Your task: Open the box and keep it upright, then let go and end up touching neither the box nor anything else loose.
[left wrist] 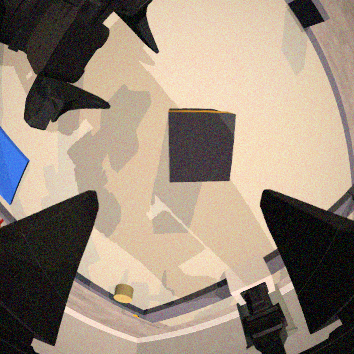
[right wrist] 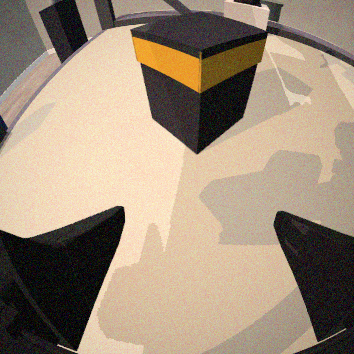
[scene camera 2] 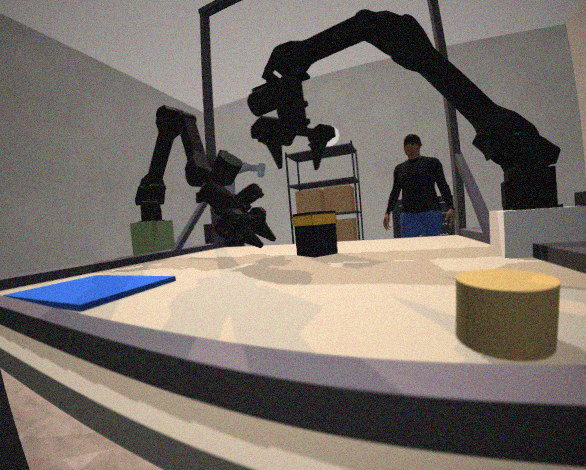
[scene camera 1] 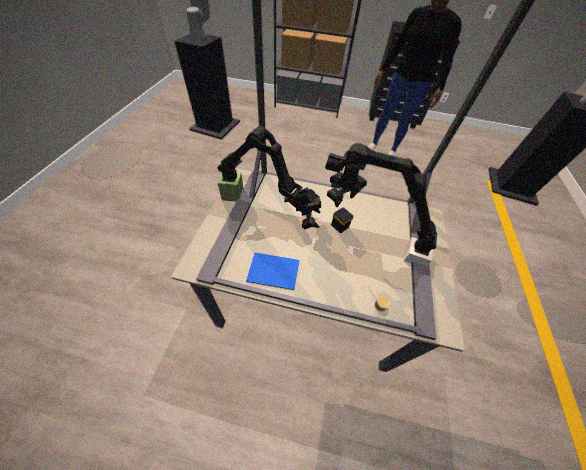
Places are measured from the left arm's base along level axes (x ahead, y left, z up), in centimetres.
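Where they show: left gripper, fingertip midpoint: (left wrist: 181, 198) (scene camera 2: 299, 169) (scene camera 1: 343, 202); right gripper, fingertip midpoint: (left wrist: 131, 78) (right wrist: 203, 217) (scene camera 2: 269, 243) (scene camera 1: 319, 220); left arm's base, link origin: (left wrist: 254, 291) (right wrist: 247, 2) (scene camera 2: 530, 208) (scene camera 1: 421, 248); right arm's base, link origin: (scene camera 1: 229, 177).
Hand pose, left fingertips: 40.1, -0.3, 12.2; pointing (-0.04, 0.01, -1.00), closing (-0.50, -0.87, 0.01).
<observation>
Things, the pixels of their centre, and the offset from my left fingertips, as dx, dy, dz.
- flat blue mat, body centre: (scene camera 2: 90, 288) (scene camera 1: 273, 270) +18.7, +34.9, -18.6
- yellow cylinder, body centre: (scene camera 2: 503, 308) (left wrist: 123, 293) (scene camera 1: 382, 304) -28.9, +31.8, -17.2
- green block, body centre: (scene camera 2: 153, 239) (scene camera 1: 231, 186) +59.1, +0.9, -12.8
The box (scene camera 1: 342, 220) (scene camera 2: 316, 235) (left wrist: 200, 147) (right wrist: 197, 95) stands upright on the table. It is dark, with a yellow band below its flat dark top, and the top looks closed. My left gripper (scene camera 1: 347, 199) (scene camera 2: 298, 168) (left wrist: 181, 198) is open and empty, pointing down, high above the table near the box and apart from it. My right gripper (scene camera 1: 314, 219) (scene camera 2: 267, 243) (left wrist: 131, 78) (right wrist: 203, 217) is open and empty, low over the table to the picture-left of the box in both scene views, with a gap between them.
A flat blue mat (scene camera 1: 273, 271) (scene camera 2: 95, 291) (left wrist: 10, 170) lies at the front left. A yellow cylinder (scene camera 1: 382, 303) (scene camera 2: 507, 315) (left wrist: 123, 293) stands at the front right. Dark frame rails border the table. A green block (scene camera 1: 230, 187) (scene camera 2: 152, 237) is under the right arm's base.
</observation>
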